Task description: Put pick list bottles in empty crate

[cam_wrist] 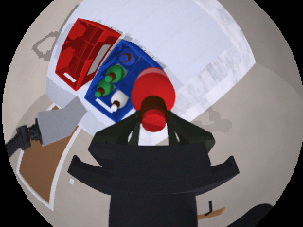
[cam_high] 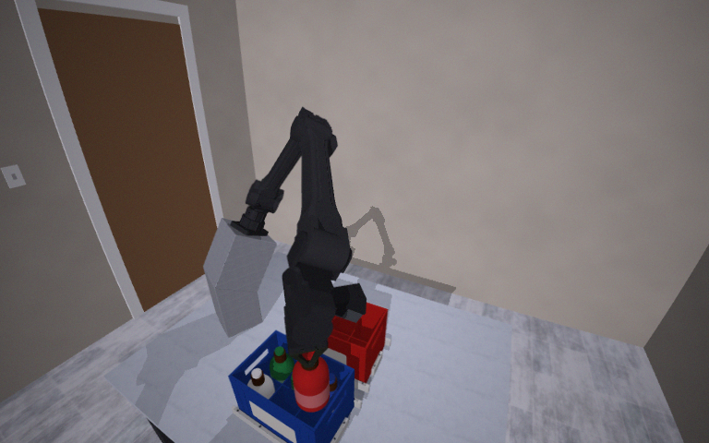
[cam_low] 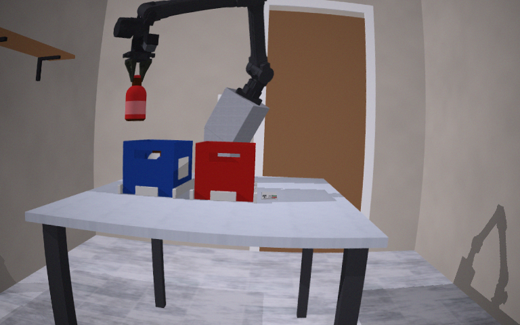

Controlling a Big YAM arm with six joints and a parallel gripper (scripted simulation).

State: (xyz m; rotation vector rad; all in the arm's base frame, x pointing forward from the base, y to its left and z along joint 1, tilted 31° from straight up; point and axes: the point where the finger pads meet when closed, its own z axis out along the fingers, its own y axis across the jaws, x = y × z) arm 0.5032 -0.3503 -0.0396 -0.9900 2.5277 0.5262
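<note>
My hand is 60 mm above the red-label bottle. Also, from my hand: blue crate 120 mm behind, 60 mm to the left, 300 mm below; then white-label bottle 200 mm behind, 20 mm to the left, 300 mm below; then blue bottle 30 mm behind, 110 mm to the left, 300 mm below.
</note>
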